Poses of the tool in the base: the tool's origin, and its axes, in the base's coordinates. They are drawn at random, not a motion.
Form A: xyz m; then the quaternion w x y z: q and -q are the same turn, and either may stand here.
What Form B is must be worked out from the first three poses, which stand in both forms.
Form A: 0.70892, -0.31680, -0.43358, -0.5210, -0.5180, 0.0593, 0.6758
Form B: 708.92, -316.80, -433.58, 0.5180, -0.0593, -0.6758, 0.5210
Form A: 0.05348, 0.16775, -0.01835, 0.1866, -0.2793, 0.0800, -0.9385
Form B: 53.48, 167.75, -18.35, -0.2793, 0.0800, -0.9385, 0.1866
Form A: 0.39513, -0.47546, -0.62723, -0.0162, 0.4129, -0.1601, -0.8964
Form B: 395.13, -475.46, -627.23, -0.4129, 0.1601, 0.8964, 0.0162
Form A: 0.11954, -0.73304, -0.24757, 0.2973, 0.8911, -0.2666, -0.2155
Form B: 119.54, -733.04, -247.57, 0.8911, -0.2666, -0.2155, 0.2973
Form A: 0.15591, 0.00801, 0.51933, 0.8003, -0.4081, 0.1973, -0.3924
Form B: 155.91, 8.01, 519.33, -0.4081, 0.1973, -0.3924, 0.8003
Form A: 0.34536, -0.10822, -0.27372, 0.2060, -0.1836, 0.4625, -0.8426
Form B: 345.36, -108.22, -273.72, -0.1836, 0.4625, -0.8426, 0.2060
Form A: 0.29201, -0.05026, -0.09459, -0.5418, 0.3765, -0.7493, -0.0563
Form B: 292.01, -50.26, -94.59, -0.3765, 0.7493, 0.0563, 0.5418
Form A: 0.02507, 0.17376, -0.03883, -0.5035, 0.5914, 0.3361, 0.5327
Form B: 25.07, 173.76, -38.83, -0.5914, -0.3361, -0.5327, 0.5035
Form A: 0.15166, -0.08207, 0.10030, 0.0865, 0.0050, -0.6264, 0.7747
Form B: 151.66, -82.07, 100.30, 0.0050, -0.6264, 0.7747, 0.0865
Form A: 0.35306, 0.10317, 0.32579, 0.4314, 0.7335, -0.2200, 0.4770
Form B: 353.06, 103.17, 325.79, 0.7335, -0.2200, 0.4770, 0.4314
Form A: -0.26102, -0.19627, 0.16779, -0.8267, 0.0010, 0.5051, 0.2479
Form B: -261.02, -196.27, 167.79, -0.0010, -0.5051, -0.2479, 0.8267
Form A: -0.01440, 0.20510, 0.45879, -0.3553, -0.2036, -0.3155, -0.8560
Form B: -14.40, 205.10, 458.79, 0.2036, 0.3155, 0.8560, 0.3553
